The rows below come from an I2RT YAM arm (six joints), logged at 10 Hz.
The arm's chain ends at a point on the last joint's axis. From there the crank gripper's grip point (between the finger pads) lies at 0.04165 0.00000 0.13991 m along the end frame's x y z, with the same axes.
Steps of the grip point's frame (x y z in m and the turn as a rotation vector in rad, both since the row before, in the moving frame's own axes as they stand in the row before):
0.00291 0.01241 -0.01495 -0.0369 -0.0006 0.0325
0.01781 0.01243 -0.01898 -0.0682 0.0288 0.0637
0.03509 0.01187 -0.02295 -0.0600 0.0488 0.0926
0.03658 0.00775 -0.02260 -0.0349 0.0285 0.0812
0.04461 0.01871 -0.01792 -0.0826 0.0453 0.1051
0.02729 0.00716 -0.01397 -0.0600 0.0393 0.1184
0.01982 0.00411 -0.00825 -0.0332 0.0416 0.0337
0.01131 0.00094 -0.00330 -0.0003 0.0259 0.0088
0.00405 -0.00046 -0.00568 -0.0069 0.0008 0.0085
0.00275 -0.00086 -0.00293 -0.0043 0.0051 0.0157
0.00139 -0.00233 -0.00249 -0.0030 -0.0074 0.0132
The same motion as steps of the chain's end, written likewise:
0.00310 0.00590 -0.01485 -0.0369 -0.0006 0.0325
0.01419 0.00017 -0.01731 -0.0682 0.0288 0.0637
0.02890 -0.00061 -0.02039 -0.0600 0.0488 0.0926
0.03295 -0.00064 -0.02121 -0.0349 0.0285 0.0812
0.03917 0.00257 -0.01524 -0.0826 0.0453 0.1051
0.02263 -0.00640 -0.01183 -0.0600 0.0393 0.1184
0.01414 -0.00200 -0.00630 -0.0332 0.0416 0.0337
0.00770 0.00052 -0.00217 -0.0003 0.0259 0.0088
0.00394 -0.00178 -0.00564 -0.0069 0.0008 0.0085
0.00205 -0.00212 -0.00271 -0.0043 0.0051 0.0157
0.00243 -0.00329 -0.00279 -0.0030 -0.0074 0.0132

